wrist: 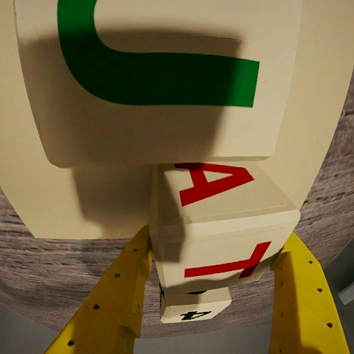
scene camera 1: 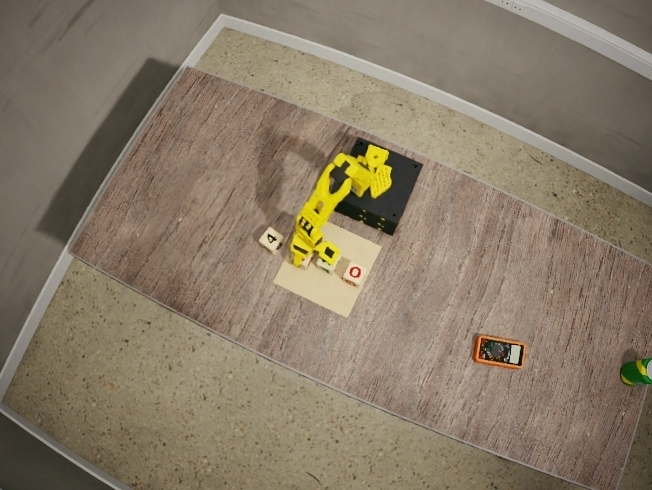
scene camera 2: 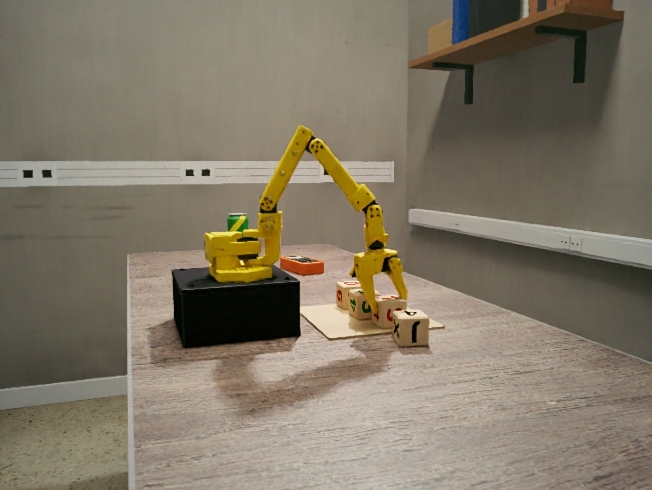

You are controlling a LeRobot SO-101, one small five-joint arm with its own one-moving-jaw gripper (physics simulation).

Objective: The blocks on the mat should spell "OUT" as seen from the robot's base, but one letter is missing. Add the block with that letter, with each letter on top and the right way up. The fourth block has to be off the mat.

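Observation:
My gripper [scene camera 1: 305, 258] [scene camera 2: 391, 305] [wrist: 217, 232] is shut on the T block [scene camera 1: 306, 262] [scene camera 2: 388, 316] [wrist: 225, 260], one jaw on each side. The block has a red T on top and stands low at the mat's end; its contact with the mat [scene camera 1: 326, 300] [scene camera 2: 337, 331] [wrist: 50, 200] is hard to see. The U block [scene camera 1: 325, 267] [scene camera 2: 360, 306] [wrist: 150, 130], green U on top, stands on the mat beside it, partly hidden by the gripper in scene camera 1. The O block [scene camera 1: 354, 273] [scene camera 2: 346, 296], red O on top, stands past the U.
The fourth block [scene camera 1: 270, 239] [scene camera 2: 411, 329] [wrist: 195, 314], black 4 on top, stands off the mat close to the T block. The black base box [scene camera 1: 403, 184] [scene camera 2: 237, 316] is behind the mat. An orange multimeter [scene camera 1: 499, 351] [scene camera 2: 302, 265] and a green can [scene camera 1: 636, 371] [scene camera 2: 237, 221] stand farther off.

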